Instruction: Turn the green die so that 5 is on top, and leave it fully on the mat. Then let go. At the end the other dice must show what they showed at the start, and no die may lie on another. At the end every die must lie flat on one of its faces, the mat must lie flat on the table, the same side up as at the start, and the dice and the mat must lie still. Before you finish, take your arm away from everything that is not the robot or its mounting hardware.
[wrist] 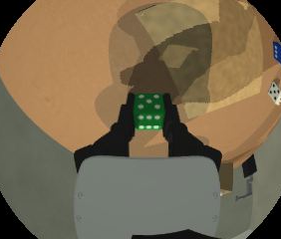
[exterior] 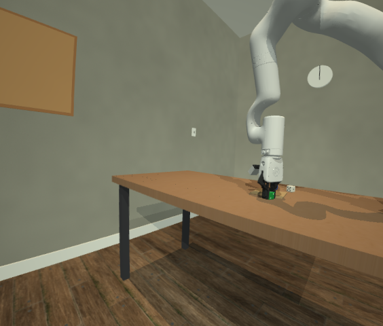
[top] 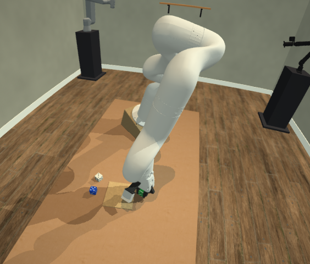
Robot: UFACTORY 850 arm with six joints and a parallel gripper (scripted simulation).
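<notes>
Right now my hand is 10 cm to the left of the tan mat, 4 cm short of it and 2 cm above it. From my hand the other things lie so: blue die (23 cm to the right, 7 cm ahead, 1 cm below); green die (1 cm below); white die (24 cm to the right, 2 cm behind, 1 cm below).
</notes>
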